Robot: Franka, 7 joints.
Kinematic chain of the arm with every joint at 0, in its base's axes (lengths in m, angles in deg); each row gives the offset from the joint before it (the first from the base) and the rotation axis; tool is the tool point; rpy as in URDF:
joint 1: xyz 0 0 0.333 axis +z
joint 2: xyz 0 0 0 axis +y
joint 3: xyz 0 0 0.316 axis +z
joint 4: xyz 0.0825 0 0 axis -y
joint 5: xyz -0.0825 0 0.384 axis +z
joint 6: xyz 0 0 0 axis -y
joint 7: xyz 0.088 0 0 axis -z
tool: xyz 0 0 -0.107 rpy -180 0 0
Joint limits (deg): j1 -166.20..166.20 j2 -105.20..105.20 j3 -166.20..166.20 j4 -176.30..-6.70 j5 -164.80..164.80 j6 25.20..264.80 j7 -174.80..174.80
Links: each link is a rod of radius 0.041 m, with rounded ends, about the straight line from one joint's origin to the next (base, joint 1, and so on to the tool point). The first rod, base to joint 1, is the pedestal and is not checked.
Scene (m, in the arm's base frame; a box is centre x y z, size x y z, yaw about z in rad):
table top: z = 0
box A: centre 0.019 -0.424 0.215 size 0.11 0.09 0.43 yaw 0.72
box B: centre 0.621 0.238 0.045 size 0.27 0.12 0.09 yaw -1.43
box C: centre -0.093 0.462 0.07 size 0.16 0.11 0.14 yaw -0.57
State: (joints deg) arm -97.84 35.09 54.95 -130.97 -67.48 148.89 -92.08
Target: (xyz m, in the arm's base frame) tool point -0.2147 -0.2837 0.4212
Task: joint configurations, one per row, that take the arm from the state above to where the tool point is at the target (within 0.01 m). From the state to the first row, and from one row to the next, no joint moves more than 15 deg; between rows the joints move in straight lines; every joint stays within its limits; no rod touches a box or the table.
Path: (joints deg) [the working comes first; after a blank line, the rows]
Joints at the target: -133.67 -34.41 15.83 -156.27 -64.81 115.02 -92.08
Straight joint move there: touches box A.

1: -98.10 30.30 53.14 -118.57 -67.70 143.82 -94.19
2: -98.36 25.50 51.32 -106.18 -67.93 138.76 -96.29
3: -98.62 20.71 49.51 -93.78 -68.15 133.69 -98.40
4: -98.88 15.91 47.69 -81.38 -68.38 128.62 -100.51
5: -104.68 7.52 42.38 -93.86 -67.79 126.36 -99.10
6: -110.48 -0.86 37.07 -106.35 -67.19 124.09 -97.70
7: -116.28 -9.25 31.76 -118.83 -66.60 121.82 -96.29
8: -122.07 -17.64 26.45 -131.31 -66.00 119.55 -94.89
9: -127.87 -26.03 21.14 -143.79 -65.41 117.29 -93.48
10: -133.67 -34.41 15.83 -156.27 -64.81 115.02 -92.08

